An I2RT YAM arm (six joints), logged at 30 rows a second.
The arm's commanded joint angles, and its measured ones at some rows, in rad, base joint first. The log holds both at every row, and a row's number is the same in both.
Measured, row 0:
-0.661 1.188 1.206 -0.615 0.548 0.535
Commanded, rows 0 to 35:
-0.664 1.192 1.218 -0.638 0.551 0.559
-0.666 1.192 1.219 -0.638 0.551 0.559
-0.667 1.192 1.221 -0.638 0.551 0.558
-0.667 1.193 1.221 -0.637 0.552 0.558
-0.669 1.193 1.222 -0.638 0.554 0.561
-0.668 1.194 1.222 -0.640 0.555 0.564
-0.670 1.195 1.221 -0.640 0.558 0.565
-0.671 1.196 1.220 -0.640 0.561 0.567
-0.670 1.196 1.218 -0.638 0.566 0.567
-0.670 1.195 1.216 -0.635 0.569 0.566
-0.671 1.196 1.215 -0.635 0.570 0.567
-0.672 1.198 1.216 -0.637 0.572 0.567
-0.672 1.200 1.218 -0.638 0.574 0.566
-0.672 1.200 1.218 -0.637 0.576 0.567
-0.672 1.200 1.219 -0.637 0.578 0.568
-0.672 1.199 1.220 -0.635 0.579 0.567
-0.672 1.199 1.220 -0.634 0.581 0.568
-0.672 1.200 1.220 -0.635 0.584 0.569
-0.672 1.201 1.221 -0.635 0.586 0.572
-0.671 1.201 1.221 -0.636 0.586 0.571
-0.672 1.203 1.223 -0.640 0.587 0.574
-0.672 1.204 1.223 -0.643 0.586 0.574
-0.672 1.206 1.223 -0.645 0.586 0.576
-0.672 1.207 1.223 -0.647 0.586 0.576
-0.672 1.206 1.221 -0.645 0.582 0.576
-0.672 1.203 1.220 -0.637 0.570 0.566
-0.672 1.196 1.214 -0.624 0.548 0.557
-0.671 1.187 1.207 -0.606 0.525 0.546
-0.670 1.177 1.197 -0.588 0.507 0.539
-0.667 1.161 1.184 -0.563 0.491 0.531
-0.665 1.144 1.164 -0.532 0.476 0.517
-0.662 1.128 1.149 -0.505 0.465 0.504
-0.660 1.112 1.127 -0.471 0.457 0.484
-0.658 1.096 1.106 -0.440 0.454 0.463
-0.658 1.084 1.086 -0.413 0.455 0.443
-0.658 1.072 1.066 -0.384 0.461 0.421
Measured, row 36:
-0.658 1.092 1.095 -0.503 0.474 0.490
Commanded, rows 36 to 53:
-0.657 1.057 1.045 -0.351 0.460 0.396
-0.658 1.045 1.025 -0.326 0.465 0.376
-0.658 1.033 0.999 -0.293 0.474 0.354
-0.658 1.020 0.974 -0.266 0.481 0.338
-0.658 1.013 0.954 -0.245 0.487 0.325
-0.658 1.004 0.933 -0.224 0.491 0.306
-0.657 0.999 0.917 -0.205 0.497 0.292
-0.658 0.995 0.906 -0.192 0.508 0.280
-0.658 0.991 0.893 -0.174 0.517 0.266
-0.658 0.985 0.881 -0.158 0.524 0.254
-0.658 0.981 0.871 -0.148 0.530 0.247
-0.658 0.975 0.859 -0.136 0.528 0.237
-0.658 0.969 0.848 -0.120 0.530 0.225
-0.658 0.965 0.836 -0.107 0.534 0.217
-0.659 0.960 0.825 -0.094 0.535 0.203
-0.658 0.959 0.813 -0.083 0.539 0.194
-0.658 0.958 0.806 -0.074 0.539 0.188
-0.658 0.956 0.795 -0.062 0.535 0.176
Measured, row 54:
-0.659 0.961 0.809 -0.140 0.520 0.224
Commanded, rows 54 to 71:
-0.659 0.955 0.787 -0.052 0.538 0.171
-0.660 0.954 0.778 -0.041 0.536 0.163
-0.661 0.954 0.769 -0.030 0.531 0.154
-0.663 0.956 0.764 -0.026 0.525 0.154
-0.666 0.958 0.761 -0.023 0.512 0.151
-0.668 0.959 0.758 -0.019 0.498 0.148
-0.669 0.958 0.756 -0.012 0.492 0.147
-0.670 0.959 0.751 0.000 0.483 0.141
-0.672 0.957 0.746 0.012 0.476 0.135
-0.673 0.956 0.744 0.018 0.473 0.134
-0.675 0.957 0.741 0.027 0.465 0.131
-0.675 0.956 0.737 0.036 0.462 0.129
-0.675 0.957 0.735 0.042 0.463 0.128
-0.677 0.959 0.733 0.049 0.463 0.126
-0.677 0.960 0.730 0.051 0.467 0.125
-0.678 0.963 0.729 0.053 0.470 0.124
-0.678 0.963 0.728 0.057 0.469 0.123
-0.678 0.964 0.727 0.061 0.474 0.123
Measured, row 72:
-0.678 0.962 0.729 0.014 0.472 0.130
